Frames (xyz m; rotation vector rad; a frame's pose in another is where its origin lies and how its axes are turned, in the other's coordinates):
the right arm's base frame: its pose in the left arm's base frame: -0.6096 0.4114 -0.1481 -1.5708 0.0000 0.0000
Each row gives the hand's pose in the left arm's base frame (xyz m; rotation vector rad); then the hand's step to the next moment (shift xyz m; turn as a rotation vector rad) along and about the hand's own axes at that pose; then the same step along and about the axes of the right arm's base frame.
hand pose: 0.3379 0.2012 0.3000 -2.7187 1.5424 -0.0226
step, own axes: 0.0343 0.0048 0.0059 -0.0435 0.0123 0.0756
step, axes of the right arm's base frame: 0.0136 0.0058 -0.0319 -0.0313 0.0760 0.0315
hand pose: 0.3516 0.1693 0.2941 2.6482 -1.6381 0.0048
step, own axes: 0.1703 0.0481 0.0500 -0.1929 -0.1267 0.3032
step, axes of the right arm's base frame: 0.0324 0.0460 -0.1751 0.0236 0.3092 0.2215
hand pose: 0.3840 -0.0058 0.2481 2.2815 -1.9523 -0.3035
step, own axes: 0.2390 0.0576 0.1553 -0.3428 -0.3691 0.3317
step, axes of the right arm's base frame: -0.0564 0.1553 -0.2393 0.2283 0.3801 0.4089
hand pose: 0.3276 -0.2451 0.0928 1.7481 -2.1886 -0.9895
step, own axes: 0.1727 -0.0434 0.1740 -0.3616 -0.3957 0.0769
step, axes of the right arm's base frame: -0.1061 0.2042 -0.0951 0.3863 0.1958 0.3250
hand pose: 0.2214 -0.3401 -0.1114 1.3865 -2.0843 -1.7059
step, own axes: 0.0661 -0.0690 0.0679 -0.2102 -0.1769 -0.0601
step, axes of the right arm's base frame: -0.0392 0.1103 0.0067 0.2565 0.0322 0.1107
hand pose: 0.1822 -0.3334 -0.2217 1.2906 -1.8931 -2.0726
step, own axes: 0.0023 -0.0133 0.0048 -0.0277 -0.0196 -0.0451
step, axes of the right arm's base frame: 0.0020 0.0129 0.0059 0.0540 -0.0026 -0.0161
